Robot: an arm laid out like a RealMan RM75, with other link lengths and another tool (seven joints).
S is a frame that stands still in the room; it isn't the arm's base.
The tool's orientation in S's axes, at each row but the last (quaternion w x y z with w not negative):
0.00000 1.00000 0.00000 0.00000
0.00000 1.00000 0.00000 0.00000
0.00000 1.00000 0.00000 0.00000
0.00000 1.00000 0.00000 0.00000
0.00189 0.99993 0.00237 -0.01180
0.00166 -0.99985 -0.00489 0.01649
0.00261 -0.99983 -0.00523 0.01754
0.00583 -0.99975 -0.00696 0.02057
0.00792 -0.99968 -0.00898 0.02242
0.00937 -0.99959 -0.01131 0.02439
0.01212 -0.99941 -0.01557 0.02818
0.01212 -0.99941 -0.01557 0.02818
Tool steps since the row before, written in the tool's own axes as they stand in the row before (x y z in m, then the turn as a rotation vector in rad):
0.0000 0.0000 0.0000 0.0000 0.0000 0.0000
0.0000 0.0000 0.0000 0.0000 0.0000 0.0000
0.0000 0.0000 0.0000 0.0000 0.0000 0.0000
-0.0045 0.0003 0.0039 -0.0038 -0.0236 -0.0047
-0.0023 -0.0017 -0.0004 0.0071 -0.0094 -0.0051
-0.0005 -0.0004 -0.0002 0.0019 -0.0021 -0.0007
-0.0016 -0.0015 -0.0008 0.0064 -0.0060 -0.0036
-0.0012 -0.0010 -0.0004 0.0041 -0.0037 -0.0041
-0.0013 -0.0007 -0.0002 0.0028 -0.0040 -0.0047
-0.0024 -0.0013 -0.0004 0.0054 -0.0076 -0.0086
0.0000 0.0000 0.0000 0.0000 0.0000 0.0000
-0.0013 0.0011 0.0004 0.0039 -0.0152 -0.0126
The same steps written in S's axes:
0.0000 0.0000 0.0000 0.0000 0.0000 0.0000
0.0000 0.0000 0.0000 0.0000 0.0000 0.0000
0.0000 0.0000 0.0000 0.0000 0.0000 0.0000
-0.0045 -0.0003 -0.0039 -0.0038 0.0236 0.0047
-0.0023 0.0017 0.0004 0.0072 0.0095 0.0049
-0.0005 0.0004 0.0002 0.0019 0.0021 0.0006
-0.0016 0.0015 0.0009 0.0065 0.0060 0.0034
-0.0012 0.0010 0.0005 0.0042 0.0037 0.0040
-0.0013 0.0007 0.0003 0.0029 0.0040 0.0046
-0.0024 0.0012 0.0005 0.0056 0.0076 0.0085
0.0000 0.0000 0.0000 0.0000 0.0000 0.0000
-0.0013 -0.0011 -0.0004 0.0041 0.0150 0.0127

